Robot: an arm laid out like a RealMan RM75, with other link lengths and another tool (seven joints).
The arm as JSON. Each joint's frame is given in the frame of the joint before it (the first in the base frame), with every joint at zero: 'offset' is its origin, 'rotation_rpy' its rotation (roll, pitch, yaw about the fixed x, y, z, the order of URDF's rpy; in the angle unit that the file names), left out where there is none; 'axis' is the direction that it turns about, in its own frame. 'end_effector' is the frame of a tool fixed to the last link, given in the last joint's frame.
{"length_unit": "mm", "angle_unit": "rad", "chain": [
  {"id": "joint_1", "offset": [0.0, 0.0, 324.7], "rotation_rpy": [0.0, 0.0, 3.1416], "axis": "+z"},
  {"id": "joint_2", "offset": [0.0, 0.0, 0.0], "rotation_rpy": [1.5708, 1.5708, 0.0], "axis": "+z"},
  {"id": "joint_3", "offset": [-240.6, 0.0, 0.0], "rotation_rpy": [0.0, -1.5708, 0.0], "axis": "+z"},
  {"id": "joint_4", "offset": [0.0, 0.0, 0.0], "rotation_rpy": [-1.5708, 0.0, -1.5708], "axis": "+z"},
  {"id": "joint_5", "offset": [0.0, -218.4, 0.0], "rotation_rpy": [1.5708, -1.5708, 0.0], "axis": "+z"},
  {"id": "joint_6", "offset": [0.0, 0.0, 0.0], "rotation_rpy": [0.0, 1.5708, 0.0], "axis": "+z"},
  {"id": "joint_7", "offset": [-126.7, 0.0, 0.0], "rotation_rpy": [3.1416, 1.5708, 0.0], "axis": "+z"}
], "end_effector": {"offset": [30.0, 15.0, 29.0], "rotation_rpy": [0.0, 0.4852, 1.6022]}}
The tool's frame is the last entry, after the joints.
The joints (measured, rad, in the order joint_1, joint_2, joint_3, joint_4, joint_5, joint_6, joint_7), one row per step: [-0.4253, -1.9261, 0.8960, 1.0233, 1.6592, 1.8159, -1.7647]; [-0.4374, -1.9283, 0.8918, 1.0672, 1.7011, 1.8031, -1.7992]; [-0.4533, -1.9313, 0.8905, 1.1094, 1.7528, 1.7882, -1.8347]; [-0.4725, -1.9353, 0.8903, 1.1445, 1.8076, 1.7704, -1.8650]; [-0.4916, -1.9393, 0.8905, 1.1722, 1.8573, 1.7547, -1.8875]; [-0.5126, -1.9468, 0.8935, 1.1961, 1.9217, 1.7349, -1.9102]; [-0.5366, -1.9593, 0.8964, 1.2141, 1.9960, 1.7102, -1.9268]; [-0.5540, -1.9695, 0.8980, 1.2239, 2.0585, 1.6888, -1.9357]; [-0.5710, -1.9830, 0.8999, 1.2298, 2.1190, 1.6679, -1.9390]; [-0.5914, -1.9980, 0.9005, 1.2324, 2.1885, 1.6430, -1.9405]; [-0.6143, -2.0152, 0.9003, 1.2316, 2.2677, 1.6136, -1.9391]
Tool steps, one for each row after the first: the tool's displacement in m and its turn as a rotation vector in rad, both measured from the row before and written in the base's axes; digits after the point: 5 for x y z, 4 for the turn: [0.00448, 0.00481, 0.00233, 0.0060, 0.0473, 0.0071]; [0.00437, 0.00553, 0.00109, 0.0053, 0.0549, 0.0101]; [0.00416, 0.00632, 0.00032, 0.0090, 0.0546, 0.0104]; [0.00397, 0.00587, 0.00019, 0.0108, 0.0480, 0.0063]; [0.00240, 0.00640, -0.00200, 0.0100, 0.0571, 0.0135]; [0.00177, 0.00719, -0.00373, 0.0135, 0.0605, 0.0137]; [-0.00039, 0.00553, -0.00288, 0.0134, 0.0501, 0.0127]; [-0.00021, 0.00497, -0.00419, 0.0112, 0.0460, 0.0085]; [-0.00061, 0.00585, -0.00437, 0.0142, 0.0522, 0.0088]; [-0.00123, 0.00645, -0.00479, 0.0167, 0.0595, 0.0083]
